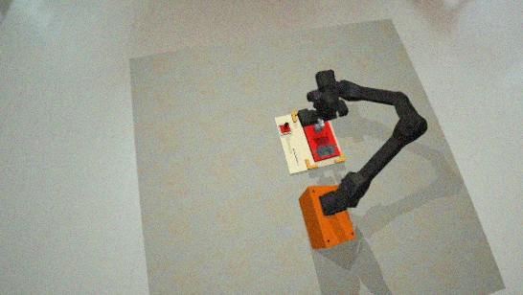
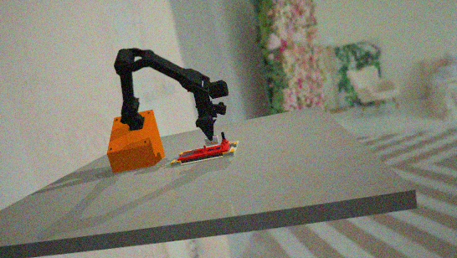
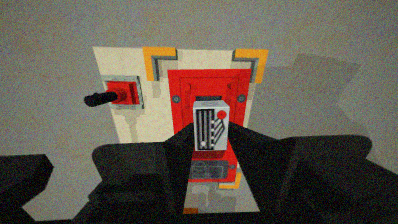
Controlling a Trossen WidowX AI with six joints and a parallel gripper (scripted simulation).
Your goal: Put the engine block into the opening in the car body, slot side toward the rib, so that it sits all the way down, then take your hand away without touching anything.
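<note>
My gripper tip is now 10 mm above the engine block. Also, from my gripper tip: cream base plate (30 mm behind, 30 mm to the left, 50 mm below); then black peg (20 mm ahead, 130 mm to the left, 30 mm below).
</note>
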